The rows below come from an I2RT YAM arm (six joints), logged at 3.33 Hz.
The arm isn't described. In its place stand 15 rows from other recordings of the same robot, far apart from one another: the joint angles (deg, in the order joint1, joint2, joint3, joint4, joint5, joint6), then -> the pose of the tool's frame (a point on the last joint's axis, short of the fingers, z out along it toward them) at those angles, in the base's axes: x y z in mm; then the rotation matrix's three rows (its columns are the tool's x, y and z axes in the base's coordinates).
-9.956 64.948 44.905 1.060 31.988 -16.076 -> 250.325 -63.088 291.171; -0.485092 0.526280 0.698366; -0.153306 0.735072 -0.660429; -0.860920 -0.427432 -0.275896
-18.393 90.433 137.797 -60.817 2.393 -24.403 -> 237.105 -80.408 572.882; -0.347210 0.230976 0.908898; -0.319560 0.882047 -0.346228; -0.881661 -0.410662 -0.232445
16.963 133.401 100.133 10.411 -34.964 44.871 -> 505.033 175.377 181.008; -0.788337 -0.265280 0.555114; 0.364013 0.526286 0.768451; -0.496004 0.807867 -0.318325
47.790 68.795 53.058 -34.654 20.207 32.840 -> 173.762 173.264 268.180; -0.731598 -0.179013 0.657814; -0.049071 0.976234 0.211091; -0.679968 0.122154 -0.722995
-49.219 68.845 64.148 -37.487 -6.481 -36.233 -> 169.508 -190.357 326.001; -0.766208 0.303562 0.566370; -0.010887 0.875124 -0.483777; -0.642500 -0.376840 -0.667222
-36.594 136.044 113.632 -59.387 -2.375 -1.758 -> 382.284 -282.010 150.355; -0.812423 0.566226 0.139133; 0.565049 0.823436 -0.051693; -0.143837 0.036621 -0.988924
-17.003 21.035 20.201 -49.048 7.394 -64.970 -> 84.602 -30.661 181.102; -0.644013 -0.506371 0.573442; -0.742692 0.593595 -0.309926; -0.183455 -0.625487 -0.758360
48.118 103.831 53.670 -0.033 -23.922 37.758 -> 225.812 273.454 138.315; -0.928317 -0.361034 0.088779; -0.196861 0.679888 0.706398; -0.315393 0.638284 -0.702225
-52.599 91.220 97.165 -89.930 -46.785 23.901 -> 186.670 -201.429 364.659; -0.350652 0.699638 0.622535; 0.915369 0.115616 0.385658; 0.197846 0.705081 -0.680968
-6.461 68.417 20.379 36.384 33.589 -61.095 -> 229.142 -45.770 195.992; -0.650394 0.129829 0.748420; -0.660258 0.390522 -0.641523; -0.375563 -0.911393 -0.168272
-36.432 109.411 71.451 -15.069 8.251 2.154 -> 321.611 -243.739 171.831; -0.617643 0.680857 0.393638; 0.502130 0.726619 -0.468924; -0.605295 -0.091970 -0.790670
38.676 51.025 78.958 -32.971 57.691 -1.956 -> 124.169 60.853 478.348; -0.079551 0.320738 0.943821; -0.087046 0.940970 -0.327106; -0.993023 -0.108177 -0.046937
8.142 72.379 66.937 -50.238 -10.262 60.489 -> 247.711 41.847 311.561; -0.610542 0.593878 0.523972; 0.777710 0.574612 0.254928; -0.149685 0.563143 -0.812690
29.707 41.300 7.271 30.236 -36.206 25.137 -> 129.234 97.946 193.567; -0.439336 -0.801043 0.406588; 0.143959 0.383978 0.912051; -0.886713 0.459228 -0.053378
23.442 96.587 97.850 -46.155 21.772 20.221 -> 344.482 134.978 365.584; -0.651979 0.103360 0.751160; 0.067159 0.994644 -0.078572; -0.755257 -0.000780 -0.655428
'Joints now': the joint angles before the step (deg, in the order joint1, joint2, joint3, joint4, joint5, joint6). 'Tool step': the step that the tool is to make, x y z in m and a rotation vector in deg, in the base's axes. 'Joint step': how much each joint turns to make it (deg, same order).
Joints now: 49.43, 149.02, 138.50, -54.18, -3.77, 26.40
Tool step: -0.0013, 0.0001, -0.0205, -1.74, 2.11, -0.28
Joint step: 0.09, 1.50, -1.33, 0.18, -0.28, 0.53
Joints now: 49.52, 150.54, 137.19, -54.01, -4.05, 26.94
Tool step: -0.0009, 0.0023, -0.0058, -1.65, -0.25, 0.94
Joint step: 0.29, 1.46, 1.68, -1.39, 0.92, -1.08
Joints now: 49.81, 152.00, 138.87, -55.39, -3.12, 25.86
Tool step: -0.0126, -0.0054, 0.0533, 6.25, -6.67, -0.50
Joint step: 0.76, -10.94, -10.10, 8.25, 1.56, 0.64
